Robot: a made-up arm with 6 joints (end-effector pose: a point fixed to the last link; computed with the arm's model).
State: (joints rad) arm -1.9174 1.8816 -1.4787 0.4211 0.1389 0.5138
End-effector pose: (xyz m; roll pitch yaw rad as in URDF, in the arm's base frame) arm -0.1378 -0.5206 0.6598 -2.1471 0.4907 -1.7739
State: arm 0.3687 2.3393 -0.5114 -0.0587 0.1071 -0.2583
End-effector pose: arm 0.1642 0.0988 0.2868 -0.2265 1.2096 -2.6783
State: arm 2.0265 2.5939 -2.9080 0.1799 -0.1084 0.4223
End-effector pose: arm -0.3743 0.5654 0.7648 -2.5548 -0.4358 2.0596
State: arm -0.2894 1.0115 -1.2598 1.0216 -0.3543 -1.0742
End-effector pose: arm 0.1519 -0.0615 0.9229 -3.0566 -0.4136 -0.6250
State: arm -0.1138 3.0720 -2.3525 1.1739 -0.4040 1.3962
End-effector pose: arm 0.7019 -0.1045 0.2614 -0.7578 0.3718 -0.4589
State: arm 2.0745 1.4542 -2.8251 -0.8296 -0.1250 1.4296
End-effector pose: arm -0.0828 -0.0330 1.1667 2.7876 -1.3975 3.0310
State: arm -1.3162 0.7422 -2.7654 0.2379 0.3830 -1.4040
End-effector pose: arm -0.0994 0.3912 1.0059 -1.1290 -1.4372 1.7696
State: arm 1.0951 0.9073 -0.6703 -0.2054 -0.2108 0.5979
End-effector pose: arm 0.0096 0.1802 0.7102 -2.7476 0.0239 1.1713
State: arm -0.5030 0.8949 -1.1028 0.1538 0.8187 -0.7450
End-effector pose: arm 0.0945 -0.0312 0.7569 2.5359 0.5866 -0.4311
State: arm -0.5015 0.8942 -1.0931 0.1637 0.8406 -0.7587
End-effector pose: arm 0.0931 -0.0292 0.7525 2.5348 0.6157 -0.4172
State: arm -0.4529 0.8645 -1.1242 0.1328 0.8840 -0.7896
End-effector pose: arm 0.0782 -0.0199 0.7610 2.4629 0.5985 -0.3974
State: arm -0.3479 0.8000 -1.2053 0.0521 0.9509 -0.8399
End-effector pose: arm 0.0430 -0.0062 0.7835 2.3195 0.5178 -0.3718
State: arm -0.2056 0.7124 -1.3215 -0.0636 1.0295 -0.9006
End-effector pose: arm -0.0132 0.0005 0.8114 2.1627 0.3814 -0.3398
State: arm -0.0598 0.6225 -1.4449 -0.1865 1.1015 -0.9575
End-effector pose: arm -0.0785 -0.0089 0.8333 2.0522 0.2233 -0.3073
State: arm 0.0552 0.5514 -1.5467 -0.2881 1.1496 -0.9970
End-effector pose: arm -0.1330 -0.0299 0.8447 2.0054 0.0864 -0.2866
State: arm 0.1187 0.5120 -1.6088 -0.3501 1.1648 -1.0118
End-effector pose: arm -0.1641 -0.0475 0.8498 2.0017 -0.0039 -0.2814
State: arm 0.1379 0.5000 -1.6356 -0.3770 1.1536 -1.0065
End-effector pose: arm -0.1749 -0.0545 0.8539 2.0144 -0.0539 -0.2859
